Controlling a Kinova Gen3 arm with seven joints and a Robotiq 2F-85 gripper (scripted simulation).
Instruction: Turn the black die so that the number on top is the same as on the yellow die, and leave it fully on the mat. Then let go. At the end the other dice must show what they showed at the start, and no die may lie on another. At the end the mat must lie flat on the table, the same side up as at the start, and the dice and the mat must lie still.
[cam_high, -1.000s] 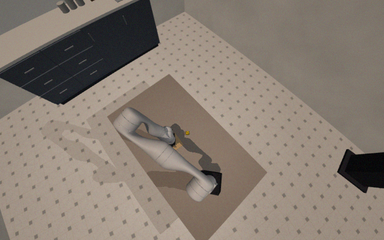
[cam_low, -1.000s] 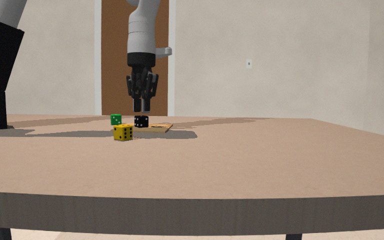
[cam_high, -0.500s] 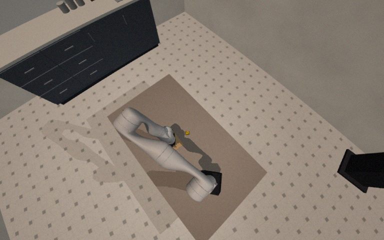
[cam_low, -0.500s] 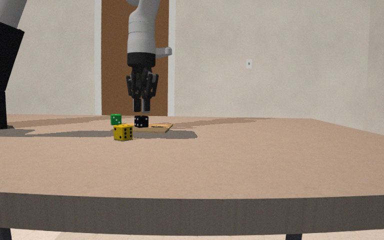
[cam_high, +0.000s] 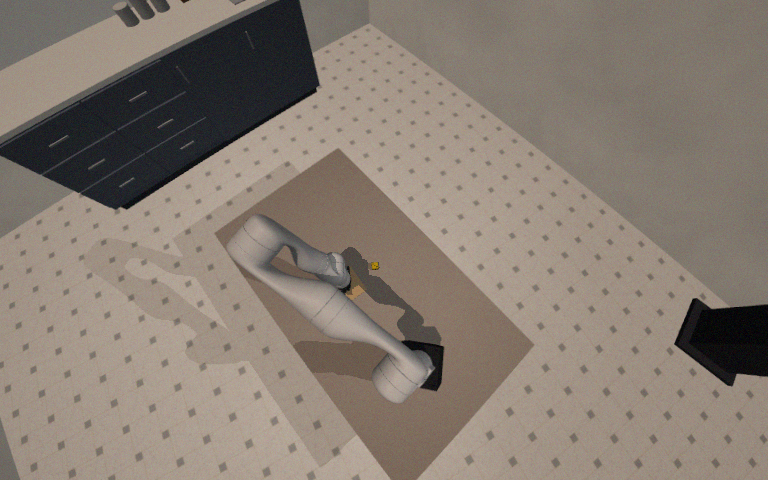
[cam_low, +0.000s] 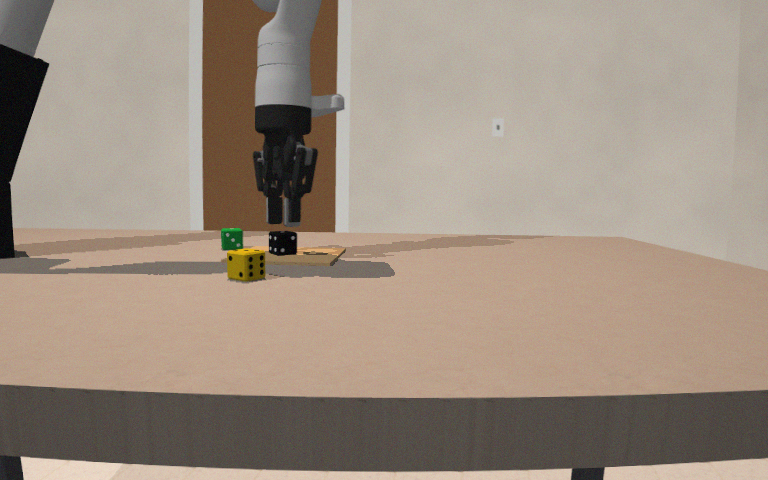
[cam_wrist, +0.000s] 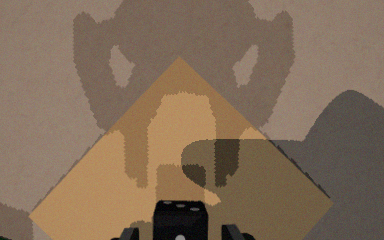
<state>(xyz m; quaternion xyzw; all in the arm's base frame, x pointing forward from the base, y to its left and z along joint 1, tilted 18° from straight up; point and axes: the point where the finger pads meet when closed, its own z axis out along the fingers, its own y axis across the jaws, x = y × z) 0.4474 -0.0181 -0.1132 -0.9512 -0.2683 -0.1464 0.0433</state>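
Now: hand 40 mm above the black die. The rest, counted from my hand: green die (80 mm behind, 80 mm to the left, 50 mm below); then yellow die (30 mm behind, 160 mm to the right, 50 mm below); then mat (10 mm ahead, 60 mm below).
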